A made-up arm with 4 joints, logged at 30 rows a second.
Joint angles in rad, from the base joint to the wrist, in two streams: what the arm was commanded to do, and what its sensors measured. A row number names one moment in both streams.
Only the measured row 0 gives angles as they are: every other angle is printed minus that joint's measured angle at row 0.
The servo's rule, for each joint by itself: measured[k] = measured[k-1] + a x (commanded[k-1-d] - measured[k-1]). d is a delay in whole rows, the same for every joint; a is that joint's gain. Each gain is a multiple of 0.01, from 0.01 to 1. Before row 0 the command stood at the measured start. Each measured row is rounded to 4 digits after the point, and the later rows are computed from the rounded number. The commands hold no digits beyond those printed.
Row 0, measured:
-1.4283, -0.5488, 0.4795, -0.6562
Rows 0 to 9, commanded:
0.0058, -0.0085, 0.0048, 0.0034
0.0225, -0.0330, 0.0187, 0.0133
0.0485, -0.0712, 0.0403, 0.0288
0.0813, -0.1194, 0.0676, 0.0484
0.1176, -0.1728, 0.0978, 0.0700
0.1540, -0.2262, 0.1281, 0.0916
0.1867, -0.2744, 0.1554, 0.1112
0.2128, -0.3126, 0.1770, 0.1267
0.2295, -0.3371, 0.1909, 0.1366
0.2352, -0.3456, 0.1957, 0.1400
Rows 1 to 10, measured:
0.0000, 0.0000, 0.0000, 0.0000
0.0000, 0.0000, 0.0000, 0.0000
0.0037, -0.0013, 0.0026, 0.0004
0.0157, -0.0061, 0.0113, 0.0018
0.0367, -0.0159, 0.0270, 0.0048
0.0652, -0.0314, 0.0489, 0.0096
0.0987, -0.0526, 0.0753, 0.0162
0.1341, -0.0786, 0.1038, 0.0245
0.1678, -0.1080, 0.1317, 0.0340
0.1966, -0.1387, 0.1562, 0.0442
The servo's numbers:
d 2
a 0.64 0.15 0.54 0.11

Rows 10 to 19, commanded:
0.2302, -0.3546, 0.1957, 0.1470
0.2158, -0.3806, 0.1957, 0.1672
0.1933, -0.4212, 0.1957, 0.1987
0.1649, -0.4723, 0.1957, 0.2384
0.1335, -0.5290, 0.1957, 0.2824
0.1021, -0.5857, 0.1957, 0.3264
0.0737, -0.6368, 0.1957, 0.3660
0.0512, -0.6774, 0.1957, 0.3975
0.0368, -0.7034, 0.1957, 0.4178
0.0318, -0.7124, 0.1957, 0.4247
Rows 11 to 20, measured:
0.2177, -0.1685, 0.1749, 0.0544
0.2289, -0.1951, 0.1861, 0.0638
0.2297, -0.2190, 0.1913, 0.0730
0.2208, -0.2432, 0.1937, 0.0834
0.2032, -0.2699, 0.1948, 0.0961
0.1787, -0.3003, 0.1953, 0.1118
0.1498, -0.3346, 0.1955, 0.1306
0.1193, -0.3723, 0.1956, 0.1521
0.0901, -0.4120, 0.1957, 0.1756
0.0652, -0.4518, 0.1957, 0.2000

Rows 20 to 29, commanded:
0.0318, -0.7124, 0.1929, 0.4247
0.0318, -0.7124, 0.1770, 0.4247
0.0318, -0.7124, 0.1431, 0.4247
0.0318, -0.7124, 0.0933, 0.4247
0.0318, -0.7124, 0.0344, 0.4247
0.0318, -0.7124, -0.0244, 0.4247
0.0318, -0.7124, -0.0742, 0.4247
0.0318, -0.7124, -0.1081, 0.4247
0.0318, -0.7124, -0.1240, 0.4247
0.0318, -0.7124, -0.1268, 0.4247
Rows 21 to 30, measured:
0.0470, -0.4895, 0.1957, 0.2240
0.0373, -0.5229, 0.1957, 0.2461
0.0338, -0.5513, 0.1942, 0.2657
0.0325, -0.5755, 0.1849, 0.2832
0.0321, -0.5960, 0.1623, 0.2988
0.0319, -0.6135, 0.1250, 0.3126
0.0318, -0.6283, 0.0761, 0.3249
0.0318, -0.6409, 0.0218, 0.3359
0.0318, -0.6516, -0.0300, 0.3457
0.0318, -0.6607, -0.0722, 0.3544

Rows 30 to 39, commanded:
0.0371, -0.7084, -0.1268, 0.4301
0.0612, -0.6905, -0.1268, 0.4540
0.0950, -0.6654, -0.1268, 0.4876
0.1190, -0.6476, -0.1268, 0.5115
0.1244, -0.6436, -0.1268, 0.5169
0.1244, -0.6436, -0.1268, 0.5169
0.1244, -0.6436, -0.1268, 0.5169
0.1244, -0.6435, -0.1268, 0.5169
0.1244, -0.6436, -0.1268, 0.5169
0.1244, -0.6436, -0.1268, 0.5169
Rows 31 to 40, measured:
0.0318, -0.6685, -0.1002, 0.3621
0.0318, -0.6751, -0.1146, 0.3690
0.0352, -0.6801, -0.1212, 0.3757
0.0518, -0.6817, -0.1242, 0.3843
0.0794, -0.6793, -0.1256, 0.3957
0.1047, -0.6745, -0.1262, 0.4084
0.1173, -0.6699, -0.1265, 0.4203
0.1218, -0.6660, -0.1267, 0.4309
0.1235, -0.6626, -0.1268, 0.4404
0.1241, -0.6597, -0.1268, 0.4488

